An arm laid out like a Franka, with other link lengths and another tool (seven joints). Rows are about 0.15 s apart.
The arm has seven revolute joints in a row. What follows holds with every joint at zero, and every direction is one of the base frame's.
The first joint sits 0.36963 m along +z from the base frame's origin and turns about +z.
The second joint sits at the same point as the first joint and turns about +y.
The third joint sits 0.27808 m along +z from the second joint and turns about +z.
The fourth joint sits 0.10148 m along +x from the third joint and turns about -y.
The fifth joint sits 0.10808 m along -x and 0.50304 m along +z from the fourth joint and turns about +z.
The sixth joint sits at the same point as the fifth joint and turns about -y.
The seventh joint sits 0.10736 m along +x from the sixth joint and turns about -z.
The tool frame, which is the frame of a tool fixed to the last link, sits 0.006 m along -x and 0.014 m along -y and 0.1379 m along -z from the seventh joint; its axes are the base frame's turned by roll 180, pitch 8.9 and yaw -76.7 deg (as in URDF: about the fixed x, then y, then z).
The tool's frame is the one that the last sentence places.
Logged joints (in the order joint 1, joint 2, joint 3, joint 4, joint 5, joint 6, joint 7), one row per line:
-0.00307, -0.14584, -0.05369, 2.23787, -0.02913, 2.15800, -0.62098
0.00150, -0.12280, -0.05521, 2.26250, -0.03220, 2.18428, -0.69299
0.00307, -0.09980, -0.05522, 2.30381, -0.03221, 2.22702, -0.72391
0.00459, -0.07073, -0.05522, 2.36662, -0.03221, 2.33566, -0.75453
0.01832, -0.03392, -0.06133, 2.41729, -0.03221, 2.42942, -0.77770
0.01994, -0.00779, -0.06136, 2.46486, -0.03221, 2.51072, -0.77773
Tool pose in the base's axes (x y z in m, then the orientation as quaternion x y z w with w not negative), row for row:
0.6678, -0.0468, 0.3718, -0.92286, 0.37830, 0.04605, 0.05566
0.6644, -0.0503, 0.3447, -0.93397, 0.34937, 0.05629, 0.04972
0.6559, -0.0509, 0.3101, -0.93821, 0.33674, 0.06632, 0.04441
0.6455, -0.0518, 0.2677, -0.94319, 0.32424, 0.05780, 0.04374
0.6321, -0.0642, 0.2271, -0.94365, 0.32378, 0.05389, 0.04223
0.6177, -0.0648, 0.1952, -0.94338, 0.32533, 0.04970, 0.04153
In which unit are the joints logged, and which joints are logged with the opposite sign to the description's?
The joints are logged in radians. Opposite sign: joint 1, joint 4, joint 5.
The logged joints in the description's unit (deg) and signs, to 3 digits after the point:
0.176, -8.356, -3.076, -128.221, 1.669, 123.644, -35.580
-0.086, -7.036, -3.163, -129.632, 1.845, 125.150, -39.705
-0.176, -5.718, -3.164, -131.999, 1.845, 127.599, -41.477
-0.263, -4.053, -3.164, -135.597, 1.845, 133.823, -43.231
-1.050, -1.943, -3.514, -138.501, 1.845, 139.196, -44.559
-1.142, -0.446, -3.516, -141.226, 1.845, 143.854, -44.561

